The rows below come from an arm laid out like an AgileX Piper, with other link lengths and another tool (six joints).
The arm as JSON. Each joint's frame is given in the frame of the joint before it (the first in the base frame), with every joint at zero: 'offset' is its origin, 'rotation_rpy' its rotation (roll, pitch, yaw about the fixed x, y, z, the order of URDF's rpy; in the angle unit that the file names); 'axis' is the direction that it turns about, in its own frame. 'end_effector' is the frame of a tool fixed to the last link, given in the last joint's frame.
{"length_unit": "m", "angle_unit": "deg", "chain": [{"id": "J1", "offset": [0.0, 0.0, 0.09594], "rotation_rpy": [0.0, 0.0, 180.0], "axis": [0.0, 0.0, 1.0]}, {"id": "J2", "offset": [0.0, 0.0, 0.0], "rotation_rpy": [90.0, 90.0, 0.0], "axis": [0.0, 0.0, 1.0]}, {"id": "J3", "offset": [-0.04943, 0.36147, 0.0], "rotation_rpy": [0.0, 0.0, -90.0], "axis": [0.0, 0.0, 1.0]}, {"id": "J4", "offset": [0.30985, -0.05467, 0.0], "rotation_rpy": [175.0, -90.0, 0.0], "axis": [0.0, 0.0, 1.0]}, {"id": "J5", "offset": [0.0, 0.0, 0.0], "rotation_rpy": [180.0, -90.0, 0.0], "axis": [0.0, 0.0, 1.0]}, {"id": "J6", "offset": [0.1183, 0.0, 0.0], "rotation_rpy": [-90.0, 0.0, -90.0], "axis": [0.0, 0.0, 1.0]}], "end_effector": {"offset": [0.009, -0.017, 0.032], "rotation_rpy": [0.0, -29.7, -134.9]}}
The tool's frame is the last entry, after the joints.
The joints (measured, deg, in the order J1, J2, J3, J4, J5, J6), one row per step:
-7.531 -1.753 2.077 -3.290 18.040 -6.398
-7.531 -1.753 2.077 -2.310 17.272 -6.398
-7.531 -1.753 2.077 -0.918 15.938 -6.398
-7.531 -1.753 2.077 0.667 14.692 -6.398
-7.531 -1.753 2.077 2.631 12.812 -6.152
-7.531 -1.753 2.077 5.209 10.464 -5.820
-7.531 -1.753 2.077 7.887 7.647 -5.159
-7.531 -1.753 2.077 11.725 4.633 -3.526
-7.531 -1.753 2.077 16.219 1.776 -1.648
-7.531 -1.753 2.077 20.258 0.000 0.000
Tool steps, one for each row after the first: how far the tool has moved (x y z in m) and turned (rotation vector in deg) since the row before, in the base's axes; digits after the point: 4 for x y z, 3 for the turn. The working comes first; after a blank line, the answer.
Tool pose at each row, in the base's axes (x y z in m, rotation vector in deg; the steps are taken from these numbers as rounded here):
0.0965 0.0030 0.1584 39.804 68.183 7.897
0.0969 0.0037 0.1606 40.366 67.375 8.812
0.0976 0.0046 0.1645 41.104 65.983 10.157
0.0981 0.0054 0.1682 42.032 64.627 11.581
0.0987 0.0062 0.1738 43.333 62.541 13.497
0.0992 0.0066 0.1809 45.103 59.850 15.906
0.0993 0.0063 0.1894 47.145 56.549 18.546
0.0989 0.0051 0.1989 50.964 52.523 22.337
0.0978 0.0027 0.2080 55.567 48.289 26.490
0.0968 0.0001 0.2137 59.863 45.119 29.977

0.0004 0.0007 0.0022 0.864 -0.889 0.118
0.0007 0.0009 0.0039 1.198 -1.503 0.150
0.0005 0.0008 0.0037 1.402 -1.443 0.132
0.0006 0.0008 0.0056 1.939 -2.150 0.067
0.0005 0.0004 0.0071 2.581 -2.700 0.010
0.0001 -0.0003 0.0085 2.960 -3.202 -0.152
-0.0004 -0.0012 0.0095 5.065 -3.637 -0.238
-0.0011 -0.0024 0.0091 5.997 -3.564 -0.270
-0.0010 -0.0026 0.0057 5.445 -2.413 -0.115

